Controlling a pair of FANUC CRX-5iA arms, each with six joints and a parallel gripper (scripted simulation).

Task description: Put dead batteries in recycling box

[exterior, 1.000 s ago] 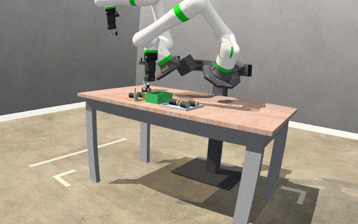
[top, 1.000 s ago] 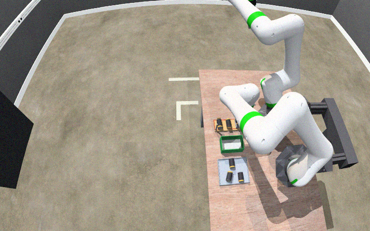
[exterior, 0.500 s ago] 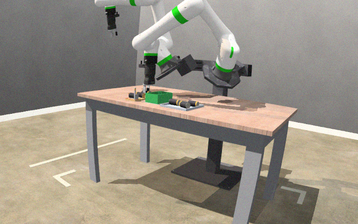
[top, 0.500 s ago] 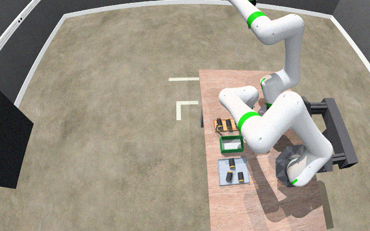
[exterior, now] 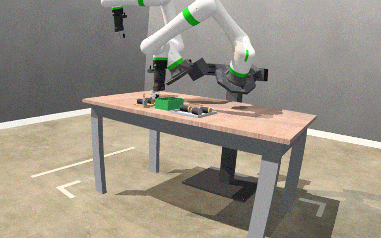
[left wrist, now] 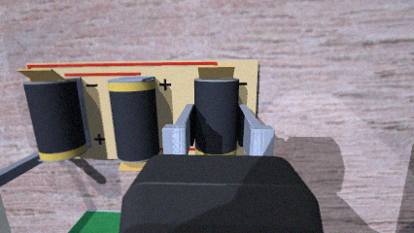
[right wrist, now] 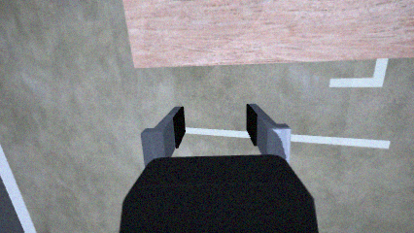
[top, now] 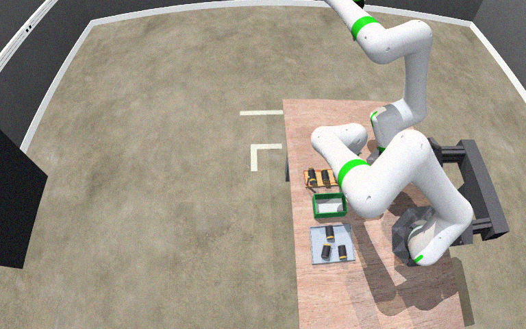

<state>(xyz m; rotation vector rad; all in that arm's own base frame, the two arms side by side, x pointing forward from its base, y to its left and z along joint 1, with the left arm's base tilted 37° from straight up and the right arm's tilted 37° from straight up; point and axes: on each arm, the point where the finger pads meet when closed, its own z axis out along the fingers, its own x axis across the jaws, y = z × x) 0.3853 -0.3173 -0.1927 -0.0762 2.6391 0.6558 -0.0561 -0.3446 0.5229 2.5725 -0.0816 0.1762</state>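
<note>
The grey tray is 340 mm to the left of my left hand, 100 mm ahead of it and 40 mm below it. The rest, counted from my left hand: green recycling box (160 mm to the left, 80 mm ahead, 30 mm below).
</note>
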